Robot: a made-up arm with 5 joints.
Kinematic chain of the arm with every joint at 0, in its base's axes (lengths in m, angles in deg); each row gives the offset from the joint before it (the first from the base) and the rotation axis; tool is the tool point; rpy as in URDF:
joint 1: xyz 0 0 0.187 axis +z
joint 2: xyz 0 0 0 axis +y
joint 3: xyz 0.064 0 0.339 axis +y
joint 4: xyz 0.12 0 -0.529 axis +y
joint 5: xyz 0.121 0 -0.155 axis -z
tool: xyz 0 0 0 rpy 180 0 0
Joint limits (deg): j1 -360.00..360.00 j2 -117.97..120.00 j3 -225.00..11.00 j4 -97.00..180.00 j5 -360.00..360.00
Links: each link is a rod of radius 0.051 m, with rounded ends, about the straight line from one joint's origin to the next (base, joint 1, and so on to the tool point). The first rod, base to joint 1, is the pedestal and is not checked.
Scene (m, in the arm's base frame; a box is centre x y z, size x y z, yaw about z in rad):
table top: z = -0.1
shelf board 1: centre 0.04 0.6 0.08 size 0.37 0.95 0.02 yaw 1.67
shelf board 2: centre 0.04 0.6 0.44 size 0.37 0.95 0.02 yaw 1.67
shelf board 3: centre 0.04 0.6 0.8 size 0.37 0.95 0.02 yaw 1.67
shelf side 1: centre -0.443 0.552 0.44 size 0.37 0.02 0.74 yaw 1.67
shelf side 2: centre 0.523 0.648 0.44 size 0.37 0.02 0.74 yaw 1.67
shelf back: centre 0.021 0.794 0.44 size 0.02 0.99 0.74 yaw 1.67
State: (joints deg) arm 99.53 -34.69 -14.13 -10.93 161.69
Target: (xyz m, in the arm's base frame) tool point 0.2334 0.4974 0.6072
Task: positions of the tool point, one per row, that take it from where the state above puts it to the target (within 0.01 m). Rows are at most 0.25 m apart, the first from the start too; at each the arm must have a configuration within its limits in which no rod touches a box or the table.
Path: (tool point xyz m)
1: -0.0892 0.4883 0.2780
2: -0.0872 0.4416 0.2834
3: -0.0819 0.3854 0.2848
4: -0.0730 0.3212 0.2810
5: -0.0608 0.2508 0.2707
6: -0.1337 0.2176 0.3717
7: -0.1646 0.1404 0.4739
8: -0.1303 0.0540 0.5648
9: -0.0335 0.0027 0.6325
10: 0.0956 0.0227 0.6667
11: 0.2079 0.1265 0.6596
12: 0.2536 0.2945 0.6072
13: 0.2334 0.4974 0.6072

